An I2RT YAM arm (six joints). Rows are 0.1 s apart.
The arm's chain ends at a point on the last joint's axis. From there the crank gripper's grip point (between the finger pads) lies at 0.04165 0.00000 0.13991 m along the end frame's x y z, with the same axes.
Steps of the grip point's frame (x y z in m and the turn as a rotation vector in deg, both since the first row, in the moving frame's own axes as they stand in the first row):
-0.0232, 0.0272, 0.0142, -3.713, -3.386, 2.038
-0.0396, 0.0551, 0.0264, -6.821, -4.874, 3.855
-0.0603, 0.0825, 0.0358, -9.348, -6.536, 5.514
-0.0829, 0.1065, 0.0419, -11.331, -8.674, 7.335
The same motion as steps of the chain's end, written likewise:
-0.0147, 0.0167, 0.0123, -3.713, -3.386, 2.038
-0.0269, 0.0359, 0.0245, -6.821, -4.874, 3.855
-0.0429, 0.0563, 0.0342, -9.348, -6.536, 5.514
-0.0594, 0.0747, 0.0405, -11.331, -8.674, 7.335

